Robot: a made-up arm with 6 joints. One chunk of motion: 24 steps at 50 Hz.
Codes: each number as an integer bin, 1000 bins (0 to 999) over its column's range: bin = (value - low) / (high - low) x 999, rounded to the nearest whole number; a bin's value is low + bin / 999 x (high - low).
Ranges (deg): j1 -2..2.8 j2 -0.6..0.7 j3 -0.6..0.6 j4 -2.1..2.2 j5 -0.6..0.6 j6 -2.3..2
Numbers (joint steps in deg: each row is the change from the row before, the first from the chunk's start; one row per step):
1: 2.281 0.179 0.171 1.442 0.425 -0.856
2: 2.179 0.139 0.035 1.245 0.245 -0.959
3: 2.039 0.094 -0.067 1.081 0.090 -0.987
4: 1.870 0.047 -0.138 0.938 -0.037 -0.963
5: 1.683 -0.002 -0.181 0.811 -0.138 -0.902
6: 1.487 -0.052 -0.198 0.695 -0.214 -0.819
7: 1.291 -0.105 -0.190 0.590 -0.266 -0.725
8: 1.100 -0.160 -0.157 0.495 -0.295 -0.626
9: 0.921 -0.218 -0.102 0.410 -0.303 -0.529
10: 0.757 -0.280 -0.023 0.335 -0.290 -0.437
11: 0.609 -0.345 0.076 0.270 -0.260 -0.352
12: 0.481 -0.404 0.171 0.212 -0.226 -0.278
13: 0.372 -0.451 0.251 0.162 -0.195 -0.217
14: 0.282 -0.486 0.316 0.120 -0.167 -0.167
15: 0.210 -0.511 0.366 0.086 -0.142 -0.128
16: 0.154 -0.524 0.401 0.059 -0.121 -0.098
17: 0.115 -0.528 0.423 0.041 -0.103 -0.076
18: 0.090 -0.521 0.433 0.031 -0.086 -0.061
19: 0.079 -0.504 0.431 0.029 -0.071 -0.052
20: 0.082 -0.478 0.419 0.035 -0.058 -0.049
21: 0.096 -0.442 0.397 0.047 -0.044 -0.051
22: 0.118 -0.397 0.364 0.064 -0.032 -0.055
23: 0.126 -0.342 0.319 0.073 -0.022 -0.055
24: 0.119 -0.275 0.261 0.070 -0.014 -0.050
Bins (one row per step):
1: 891 599 642 823 853 335
2: 870 568 529 777 703 312
3: 841 533 444 739 574 305
4: 805 497 385 706 469 311
5: 767 460 349 676 385 325
6: 726 421 335 649 321 344
7: 685 380 341 625 278 366
8: 645 338 369 603 254 389
9: 608 294 415 583 247 411
10: 574 246 480 566 258 433
11: 543 196 563 551 283 453
12: 516 151 642 537 311 470
13: 494 115 708 526 337 484
14: 475 88 763 516 360 496
15: 460 68 804 508 381 505
16: 448 58 833 502 399 512
17: 440 55 852 497 414 517
18: 435 61 860 495 428 520
19: 433 74 858 495 440 522
20: 433 94 848 496 451 523
21: 436 121 830 499 463 523
22: 441 156 803 503 473 522
23: 442 198 765 505 481 522
24: 441 250 717 504 488 523

